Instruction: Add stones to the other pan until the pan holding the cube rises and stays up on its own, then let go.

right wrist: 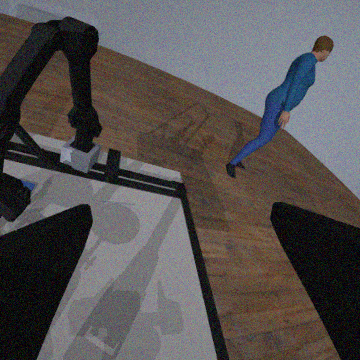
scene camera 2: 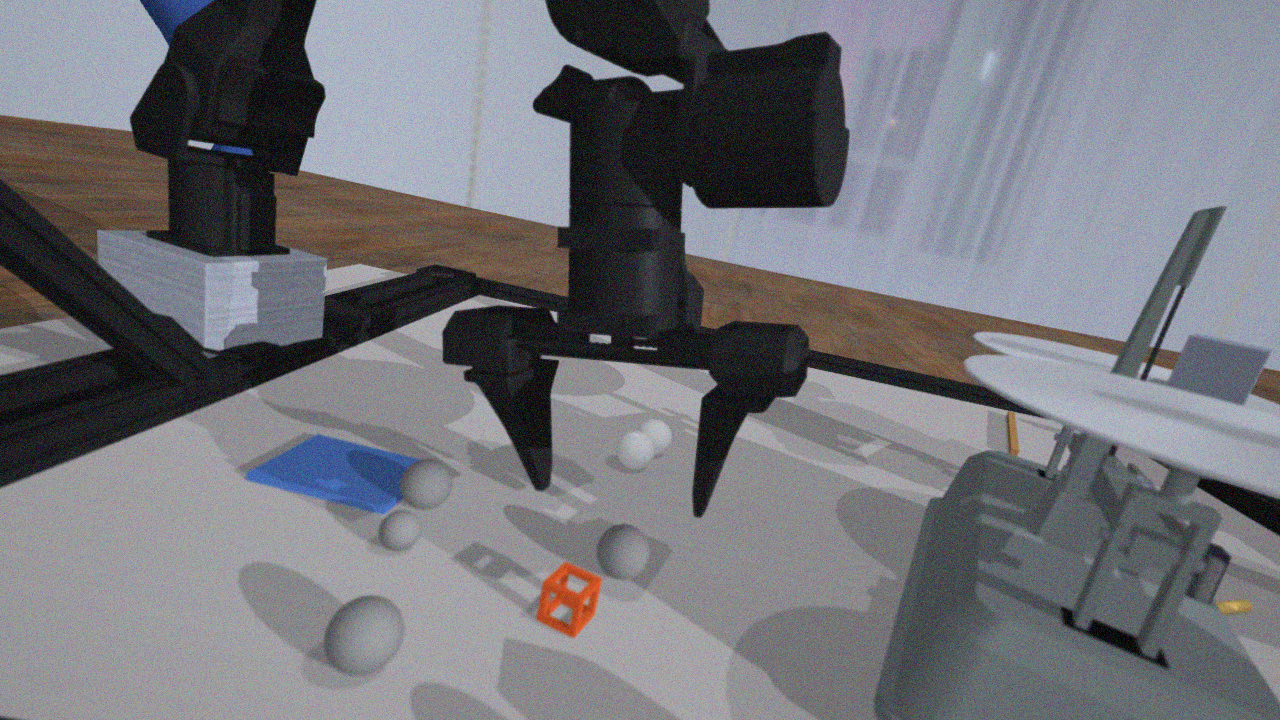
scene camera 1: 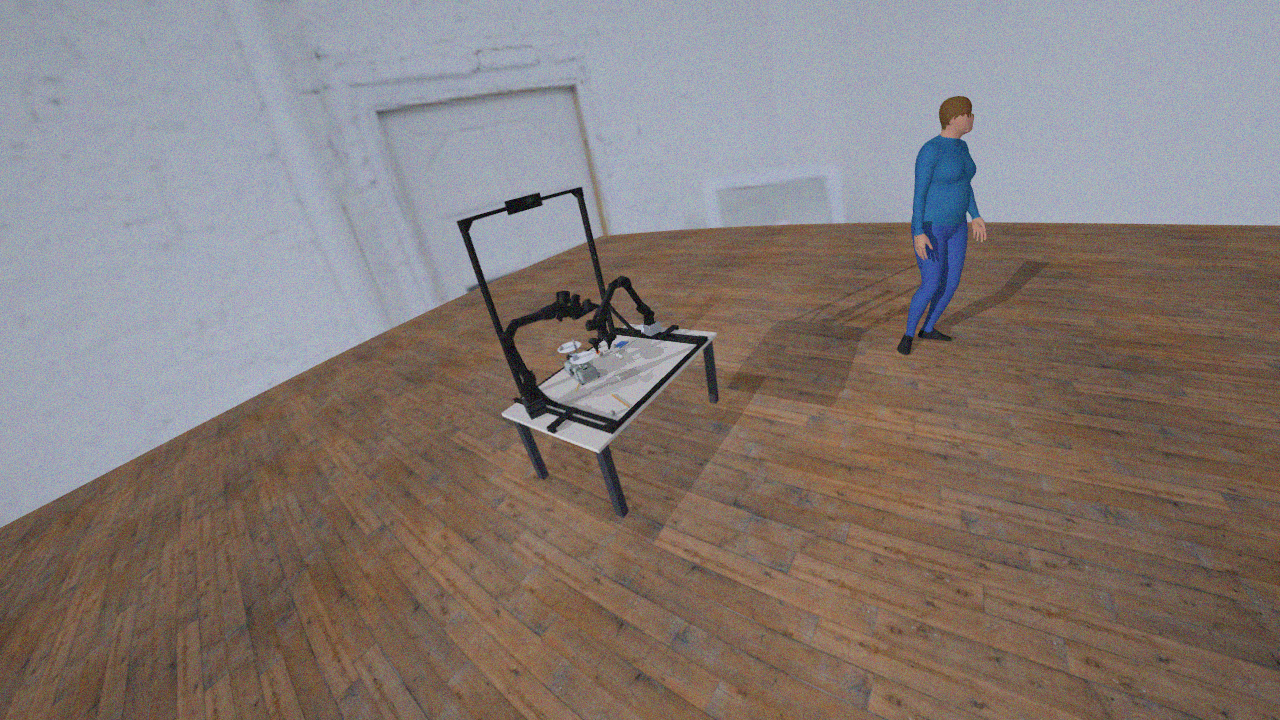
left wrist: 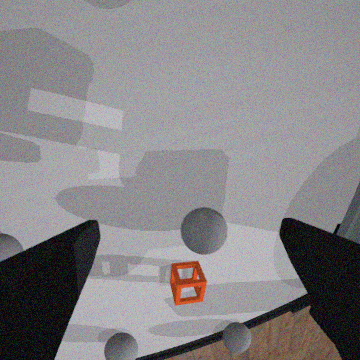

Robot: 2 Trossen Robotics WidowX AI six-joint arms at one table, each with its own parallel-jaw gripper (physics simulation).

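Pixels of known places: left gripper, fingertip midpoint: (scene camera 2: 617, 501) (scene camera 1: 603, 351) (left wrist: 191, 228); right gripper, fingertip midpoint: (right wrist: 182, 212) (scene camera 1: 594, 308); left arm's base at its link origin: (right wrist: 82, 145) (scene camera 2: 221, 245) (scene camera 1: 649, 323); right arm's base at its link origin: (scene camera 1: 532, 399).
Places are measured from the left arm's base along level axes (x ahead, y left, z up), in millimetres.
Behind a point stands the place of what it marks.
Note:
A grey-green balance scale (scene camera 2: 939, 617) {x 528, y -98, z -33 mm} (scene camera 1: 583, 370) {x 630, y 108, z -18 mm} stands at the right in scene camera 2, with two white pans. A grey cube (scene camera 2: 1217, 367) {x 638, y 66, z 73 mm} shows above the near pan (scene camera 2: 1118, 416) {x 552, y -114, z 68 mm}; which pan bears it, I cannot tell. Round grey stones (scene camera 2: 623, 551) {x 388, y -89, z -67 mm} (scene camera 2: 364, 635) {x 330, y -202, z -65 mm} (scene camera 2: 426, 483) {x 272, y -96, z -67 mm} (scene camera 2: 399, 530) {x 286, y -133, z -73 mm} and two white ones (scene camera 2: 636, 450) {x 345, y 39, z -69 mm} (scene camera 2: 656, 437) {x 348, y 72, z -69 mm} lie on the table. My left gripper (scene camera 2: 619, 501) {x 371, y -62, z -56 mm} (left wrist: 191, 228) {x 371, y -62, z -56 mm} is open and empty, above the table; a grey stone (left wrist: 204, 230) {x 381, y -69, z -63 mm} shows between its fingertips in the left wrist view. My right gripper (right wrist: 182, 212) {x 529, y 244, z 355 mm} is open and empty, high near the scale.
An orange open-frame cube (scene camera 2: 569, 594) {x 380, y -134, z -68 mm} (left wrist: 190, 282) {x 377, y -114, z -68 mm} lies beside one grey stone. A flat blue piece (scene camera 2: 331, 471) {x 207, y -95, z -83 mm} lies at the left in scene camera 2. A black frame (right wrist: 194, 250) {x 203, y 469, z -74 mm} edges the table. A person (scene camera 1: 941, 179) (right wrist: 295, 85) stands away from the table.

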